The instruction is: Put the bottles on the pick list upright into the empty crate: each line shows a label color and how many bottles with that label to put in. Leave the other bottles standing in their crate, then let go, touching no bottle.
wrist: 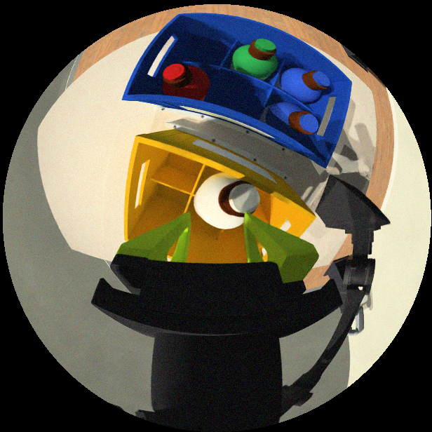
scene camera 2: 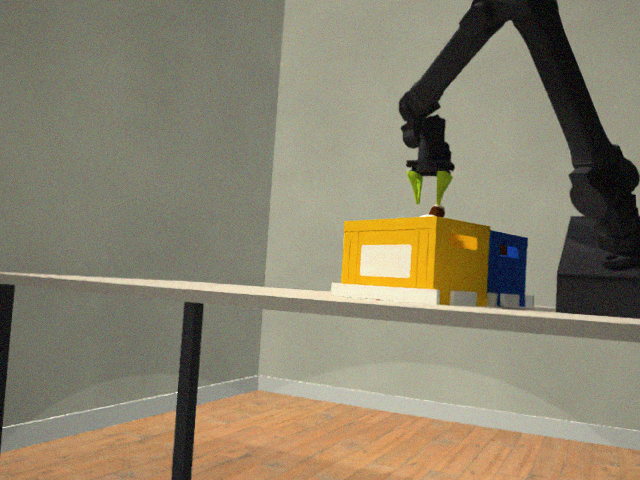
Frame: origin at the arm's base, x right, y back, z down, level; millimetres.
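Where they show: gripper, fingertip midpoint: [scene camera 2: 427,204]; arm's base, origin of the base link: [scene camera 2: 619,245].
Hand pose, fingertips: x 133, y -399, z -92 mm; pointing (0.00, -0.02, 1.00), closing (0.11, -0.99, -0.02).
Things, the pixels of their top centre, and the offset from my fingertips. "spot": a spot on its surface instead. Level surfaces: height alone.
- yellow crate, surface spot: [scene camera 2: 388,225] spot: dx -145, dy -58, dz +68 mm
- blue crate, middle of its top: [scene camera 2: 461,234] dx +171, dy +63, dz +54 mm
- pale table, its level: dz +229 mm
- low white strip, surface spot: [scene camera 2: 385,292] spot: dx -161, dy -52, dz +212 mm
The yellow crate [scene camera 2: 388,225] [wrist: 131,190] has divided compartments; a white bottle [wrist: 210,201] stands in it. Its brown neck [scene camera 2: 436,211] shows above the rim in the scene view. The blue crate [scene camera 2: 509,268] [wrist: 200,107] holds a red bottle [wrist: 196,82], a green bottle [wrist: 252,62] and two blue bottles [wrist: 300,85] [wrist: 282,114]. My gripper [scene camera 2: 428,203] [wrist: 216,217] is partly open and empty, above the yellow crate, with the white bottle's cap close below and beside one fingertip; whether they touch I cannot tell. The pick list's writing does not show.
Both crates stand on the pale table [scene camera 2: 232,289] [wrist: 85,165], the blue one beside the yellow one on the arm base's side. A low white strip [scene camera 2: 385,292] lies along the yellow crate's foot. The arm base [scene camera 2: 594,294] stands at the right in the scene view.
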